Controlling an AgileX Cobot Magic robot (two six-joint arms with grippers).
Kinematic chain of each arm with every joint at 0, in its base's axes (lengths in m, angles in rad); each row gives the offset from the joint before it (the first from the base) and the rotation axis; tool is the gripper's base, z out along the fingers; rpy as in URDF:
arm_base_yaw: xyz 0 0 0.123 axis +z
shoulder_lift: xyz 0 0 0 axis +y
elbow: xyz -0.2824 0 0.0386 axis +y
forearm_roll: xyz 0.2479 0 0.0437 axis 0.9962 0 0.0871
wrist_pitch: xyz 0 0 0 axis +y
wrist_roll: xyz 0.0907 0 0.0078 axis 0.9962 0 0.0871
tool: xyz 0 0 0 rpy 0 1.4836 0
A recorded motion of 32 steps. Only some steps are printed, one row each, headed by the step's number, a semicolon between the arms.
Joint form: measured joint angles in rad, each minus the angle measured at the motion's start. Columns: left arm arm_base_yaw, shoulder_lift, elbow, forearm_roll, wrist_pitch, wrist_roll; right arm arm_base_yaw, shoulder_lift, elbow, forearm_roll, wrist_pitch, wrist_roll.
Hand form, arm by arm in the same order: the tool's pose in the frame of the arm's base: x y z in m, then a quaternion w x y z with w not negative. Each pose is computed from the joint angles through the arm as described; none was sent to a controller.
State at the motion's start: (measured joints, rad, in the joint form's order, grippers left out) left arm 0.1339 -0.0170 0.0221 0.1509 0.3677 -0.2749; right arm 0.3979 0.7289 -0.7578 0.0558 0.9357 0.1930
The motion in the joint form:
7: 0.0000 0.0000 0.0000 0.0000 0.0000 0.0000; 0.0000 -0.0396 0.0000 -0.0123 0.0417 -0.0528
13: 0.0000 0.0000 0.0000 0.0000 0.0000 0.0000; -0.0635 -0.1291 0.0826 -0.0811 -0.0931 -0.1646
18: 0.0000 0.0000 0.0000 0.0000 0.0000 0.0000; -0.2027 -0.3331 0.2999 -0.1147 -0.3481 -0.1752
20: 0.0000 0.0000 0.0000 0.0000 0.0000 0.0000; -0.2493 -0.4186 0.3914 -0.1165 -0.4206 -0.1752
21: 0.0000 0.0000 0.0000 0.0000 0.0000 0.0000; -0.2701 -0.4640 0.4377 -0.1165 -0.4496 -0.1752
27: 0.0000 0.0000 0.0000 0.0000 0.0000 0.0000; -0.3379 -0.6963 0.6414 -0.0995 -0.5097 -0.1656
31: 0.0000 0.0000 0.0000 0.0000 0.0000 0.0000; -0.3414 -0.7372 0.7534 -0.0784 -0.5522 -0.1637
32: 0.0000 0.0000 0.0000 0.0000 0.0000 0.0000; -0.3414 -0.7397 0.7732 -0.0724 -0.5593 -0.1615
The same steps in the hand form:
7: 0.0513 0.0119 0.1738 0.60058 -0.12279 0.78978 0.02159; 0.1028 0.0468 0.3263 0.34696 -0.11488 0.92335 0.11769
13: 0.0513 0.0119 0.1738 0.60058 -0.12279 0.78978 0.02159; 0.0981 0.0323 0.3192 0.42590 -0.14101 0.89129 0.06577
18: 0.0513 0.0119 0.1738 0.60058 -0.12279 0.78978 0.02159; 0.0804 0.0129 0.2878 0.53606 -0.08660 0.83918 0.03023
20: 0.0513 0.0119 0.1738 0.60058 -0.12279 0.78978 0.02159; 0.0723 0.0081 0.2704 0.56428 -0.06727 0.82260 0.01972
21: 0.0513 0.0119 0.1738 0.60058 -0.12279 0.78978 0.02159; 0.0681 0.0061 0.2608 0.57595 -0.05868 0.81524 0.01489
27: 0.0513 0.0119 0.1738 0.60058 -0.12279 0.78978 0.02159; 0.0504 0.0014 0.2120 0.61157 -0.02312 0.79082 0.00741
31: 0.0513 0.0119 0.1738 0.60058 -0.12279 0.78978 0.02159; 0.0519 0.0022 0.1805 0.59990 -0.01672 0.79974 0.01607
32: 0.0513 0.0119 0.1738 0.60058 -0.12279 0.78978 0.02159; 0.0523 0.0024 0.1746 0.59570 -0.01442 0.80285 0.01917

